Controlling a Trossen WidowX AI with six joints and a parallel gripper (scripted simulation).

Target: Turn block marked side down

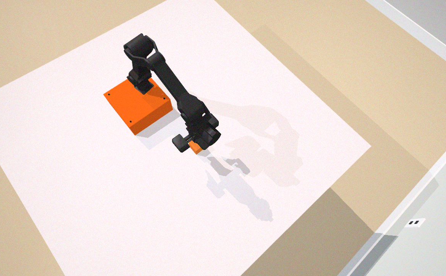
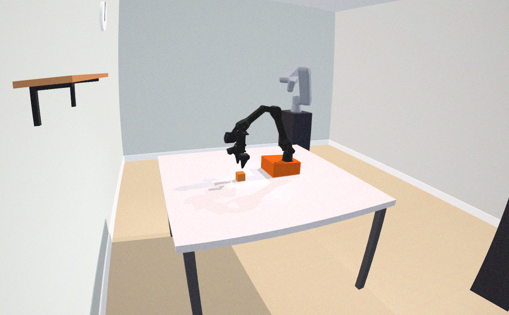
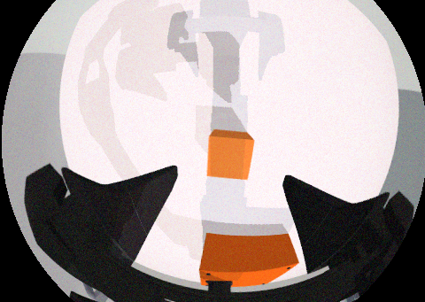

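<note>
My gripper tip is now 70 mm above the orange block and 20 mm past it.
</note>
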